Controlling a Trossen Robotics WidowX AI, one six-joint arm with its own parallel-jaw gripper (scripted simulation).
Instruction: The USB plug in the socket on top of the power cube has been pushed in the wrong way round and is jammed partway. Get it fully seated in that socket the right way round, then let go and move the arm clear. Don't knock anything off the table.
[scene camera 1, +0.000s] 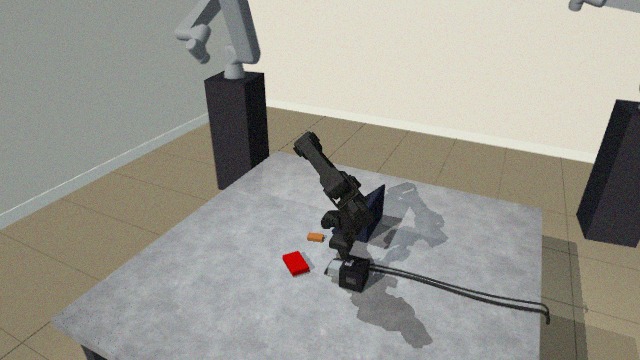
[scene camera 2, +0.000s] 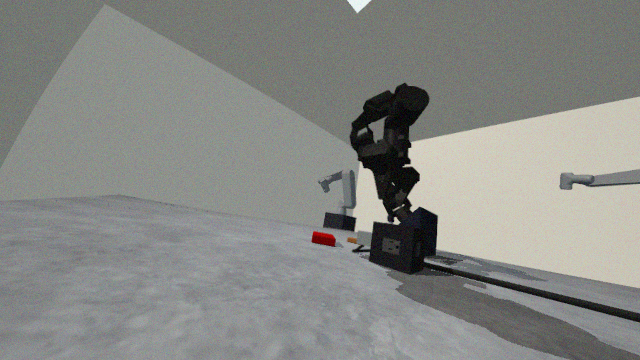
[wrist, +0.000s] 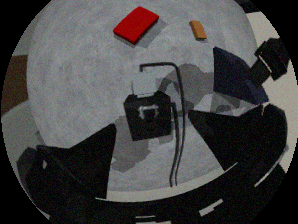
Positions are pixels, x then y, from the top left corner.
Labels:
gripper: scene camera 1; scene camera 2; wrist 152, 120
same spot on gripper: (scene camera 1: 343, 243) = (scene camera 2: 382, 142)

